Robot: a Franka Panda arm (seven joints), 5 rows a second.
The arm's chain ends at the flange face. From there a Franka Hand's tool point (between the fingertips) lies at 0.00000 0.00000 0.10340 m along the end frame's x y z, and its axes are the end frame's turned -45 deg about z.
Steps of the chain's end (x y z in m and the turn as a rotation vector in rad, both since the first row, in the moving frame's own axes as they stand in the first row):
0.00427, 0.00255, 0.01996, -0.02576, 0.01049, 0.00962
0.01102, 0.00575, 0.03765, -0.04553, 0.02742, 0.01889
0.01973, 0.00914, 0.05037, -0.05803, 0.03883, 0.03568
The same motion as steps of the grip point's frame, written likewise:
0.00009, 0.00747, 0.01992, -0.02563, -0.01080, 0.00962
0.00235, 0.01718, 0.03750, -0.05158, -0.01281, 0.01889
0.00596, 0.02746, 0.05012, -0.06849, -0.01358, 0.03568

